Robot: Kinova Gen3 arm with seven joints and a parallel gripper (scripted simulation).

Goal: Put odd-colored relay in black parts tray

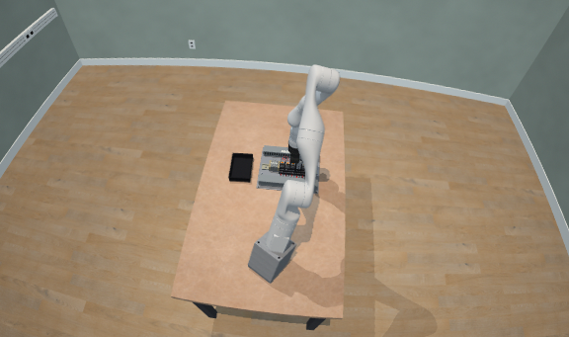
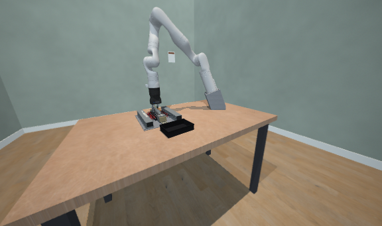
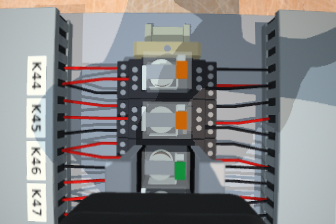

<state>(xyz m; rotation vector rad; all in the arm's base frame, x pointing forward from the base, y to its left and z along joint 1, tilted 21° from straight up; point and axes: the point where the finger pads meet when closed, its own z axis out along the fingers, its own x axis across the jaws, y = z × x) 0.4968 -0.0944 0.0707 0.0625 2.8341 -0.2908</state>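
The relay panel is 50 mm to the left of my hand and 40 mm below it. Also, from my hand: black parts tray: 300 mm to the left, 40 mm below.
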